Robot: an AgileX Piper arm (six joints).
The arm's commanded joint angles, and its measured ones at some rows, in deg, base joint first. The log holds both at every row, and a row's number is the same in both.
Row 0, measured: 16.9 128.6 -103.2 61.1 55.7 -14.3
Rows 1 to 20, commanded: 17.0 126.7 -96.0 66.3 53.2 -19.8; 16.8 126.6 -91.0 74.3 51.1 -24.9; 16.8 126.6 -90.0 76.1 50.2 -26.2; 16.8 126.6 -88.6 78.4 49.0 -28.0; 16.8 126.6 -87.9 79.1 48.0 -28.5; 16.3 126.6 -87.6 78.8 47.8 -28.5; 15.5 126.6 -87.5 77.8 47.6 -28.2; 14.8 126.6 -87.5 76.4 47.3 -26.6; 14.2 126.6 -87.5 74.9 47.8 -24.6; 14.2 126.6 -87.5 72.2 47.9 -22.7; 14.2 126.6 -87.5 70.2 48.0 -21.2; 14.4 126.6 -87.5 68.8 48.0 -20.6; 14.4 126.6 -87.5 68.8 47.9 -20.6; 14.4 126.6 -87.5 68.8 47.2 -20.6; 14.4 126.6 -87.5 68.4 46.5 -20.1; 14.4 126.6 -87.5 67.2 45.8 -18.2; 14.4 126.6 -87.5 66.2 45.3 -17.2; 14.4 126.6 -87.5 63.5 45.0 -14.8; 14.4 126.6 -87.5 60.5 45.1 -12.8; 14.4 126.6 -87.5 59.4 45.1 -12.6
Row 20, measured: 14.3 127.3 -87.7 62.3 45.1 -13.6
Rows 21 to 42, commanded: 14.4 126.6 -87.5 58.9 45.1 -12.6; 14.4 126.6 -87.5 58.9 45.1 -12.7; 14.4 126.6 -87.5 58.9 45.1 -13.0; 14.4 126.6 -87.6 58.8 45.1 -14.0; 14.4 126.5 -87.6 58.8 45.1 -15.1; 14.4 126.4 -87.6 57.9 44.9 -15.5; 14.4 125.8 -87.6 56.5 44.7 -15.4; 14.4 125.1 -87.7 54.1 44.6 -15.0; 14.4 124.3 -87.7 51.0 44.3 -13.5; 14.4 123.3 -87.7 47.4 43.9 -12.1; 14.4 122.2 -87.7 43.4 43.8 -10.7; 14.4 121.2 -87.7 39.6 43.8 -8.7; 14.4 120.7 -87.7 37.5 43.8 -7.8; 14.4 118.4 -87.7 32.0 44.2 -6.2; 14.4 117.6 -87.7 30.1 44.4 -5.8; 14.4 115.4 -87.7 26.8 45.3 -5.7; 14.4 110.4 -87.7 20.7 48.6 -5.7; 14.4 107.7 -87.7 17.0 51.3 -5.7; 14.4 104.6 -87.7 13.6 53.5 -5.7; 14.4 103.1 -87.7 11.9 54.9 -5.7; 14.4 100.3 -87.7 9.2 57.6 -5.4; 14.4 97.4 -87.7 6.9 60.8 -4.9
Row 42, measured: 14.3 101.4 -87.7 10.8 56.2 -5.9
